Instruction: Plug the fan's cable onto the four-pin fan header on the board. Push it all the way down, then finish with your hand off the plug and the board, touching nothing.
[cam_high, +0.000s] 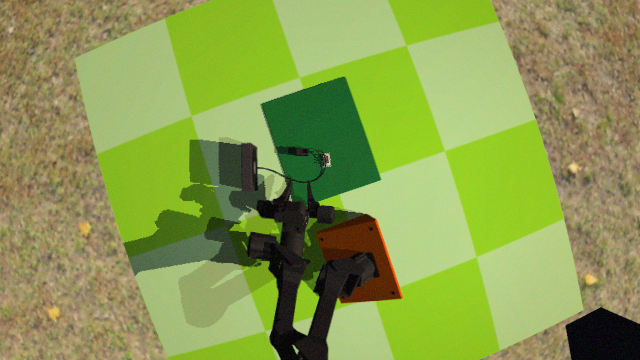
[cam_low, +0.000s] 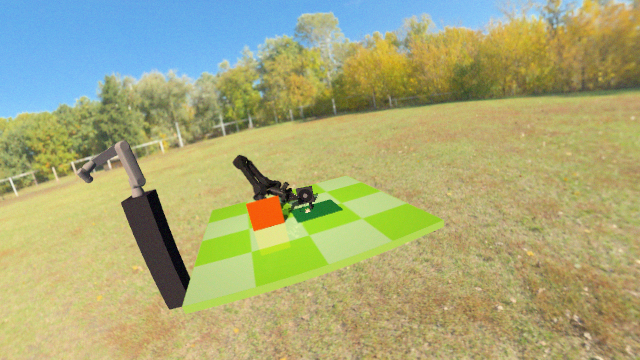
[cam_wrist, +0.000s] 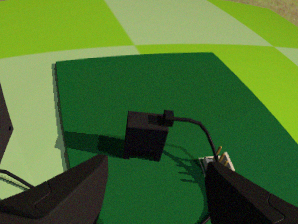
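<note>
Now: the black fan plug 7 cm ahead of my gripper tip, 3 cm to the right of it and 7 cm below it. From my gripper tip the other things lie so: black fan 7 cm ahead, 10 cm to the left, 3 cm below; light-coloured header 3 cm ahead, 8 cm to the right, 9 cm below; board 8 cm ahead, 9 cm to the right, 10 cm below.
</note>
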